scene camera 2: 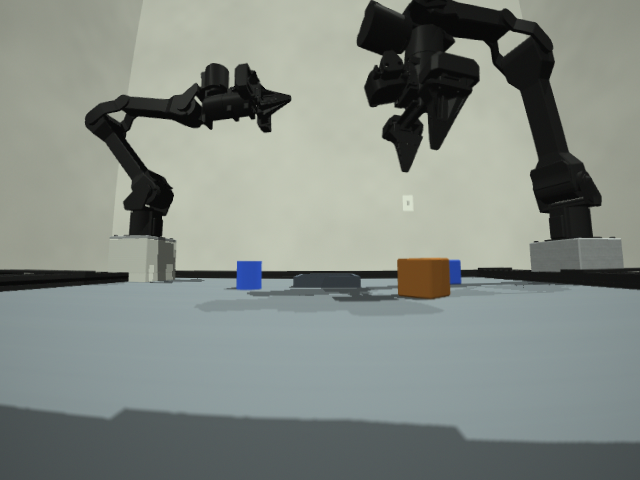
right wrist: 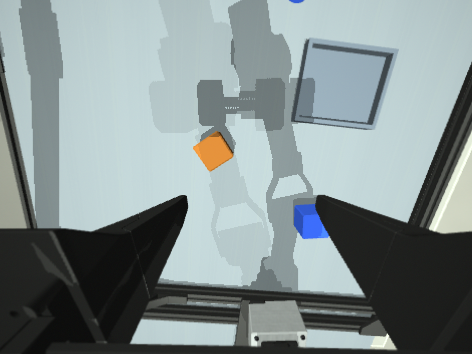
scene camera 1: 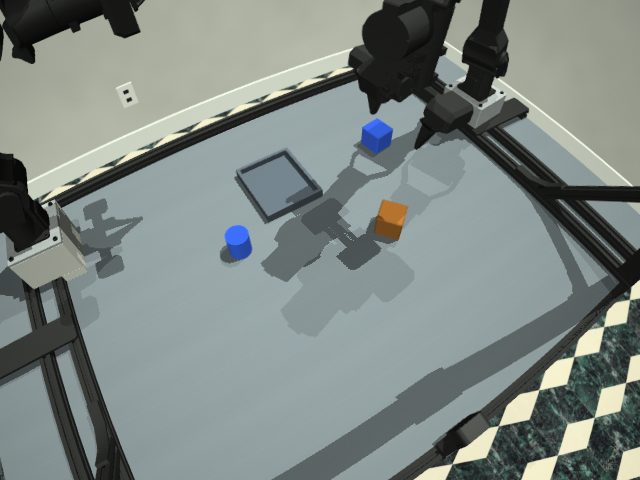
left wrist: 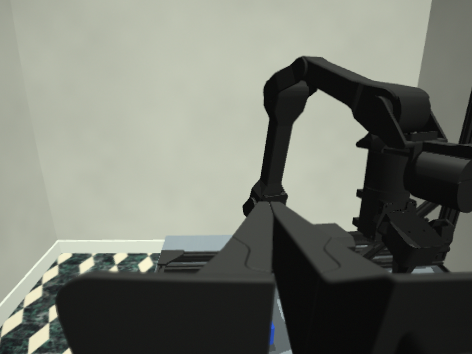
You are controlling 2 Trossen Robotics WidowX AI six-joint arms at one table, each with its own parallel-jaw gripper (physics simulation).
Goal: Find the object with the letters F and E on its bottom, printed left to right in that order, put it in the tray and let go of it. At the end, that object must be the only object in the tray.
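Where they show: left gripper, fingertip midpoint: (scene camera 2: 291, 98) (left wrist: 267, 212); right gripper, fingertip midpoint: (scene camera 2: 418, 162) (right wrist: 251, 201) (scene camera 1: 394, 130); left arm's base, origin of the base link: (scene camera 2: 144, 238) (scene camera 1: 31, 231); right arm's base, origin of the base link: (scene camera 2: 572, 240) (scene camera 1: 476, 89).
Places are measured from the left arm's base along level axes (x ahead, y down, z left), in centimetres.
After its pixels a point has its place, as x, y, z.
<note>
A blue cube (scene camera 1: 376, 135) @[64.2, 5.4, -5.4] (scene camera 2: 454, 271) @[67.0, 7.6, -5.6] (right wrist: 311, 223) @[65.2, 5.4, -4.7], an orange block (scene camera 1: 391, 219) @[55.0, 5.4, -23.7] (scene camera 2: 422, 277) @[55.3, 7.6, -24.8] (right wrist: 213, 151) @[56.0, 5.4, -22.4] and a blue cylinder (scene camera 1: 238, 242) @[31.3, 5.6, -15.6] (scene camera 2: 249, 274) @[32.3, 7.6, -15.9] (right wrist: 296, 1) @[33.5, 9.6, -13.9] stand on the table; their bottoms are hidden. The grey tray (scene camera 1: 296, 207) @[43.8, 9.5, -11.0] (scene camera 2: 326, 280) @[43.7, 8.8, -11.0] (right wrist: 335, 124) @[48.9, 8.2, -4.0] is empty. My right gripper (scene camera 1: 395, 129) @[57.5, -8.4, -17.9] (scene camera 2: 420, 160) @[57.5, -8.4, -17.9] (right wrist: 251, 201) @[57.5, -8.4, -17.9] is open and empty, pointing down high above the table. In the right wrist view its right finger partly covers the blue cube. My left gripper (scene camera 2: 289, 98) @[35.0, -32.4, 0.0] (left wrist: 267, 212) @[35.0, -32.4, 0.0] is shut and empty, raised high and roughly level.
Dark frame rails (scene camera 1: 206, 132) @[36.0, 8.2, 15.4] border the table. The white base of the left arm (scene camera 1: 49, 253) @[2.0, 1.5, -5.0] (scene camera 2: 144, 258) @[4.5, 4.9, -5.0] and the base of the right arm (scene camera 1: 483, 105) @[87.6, 2.2, -10.4] (scene camera 2: 576, 254) @[86.0, 4.9, -10.7] stand at opposite sides. Arm shadows fall across the table near the tray and orange block.
</note>
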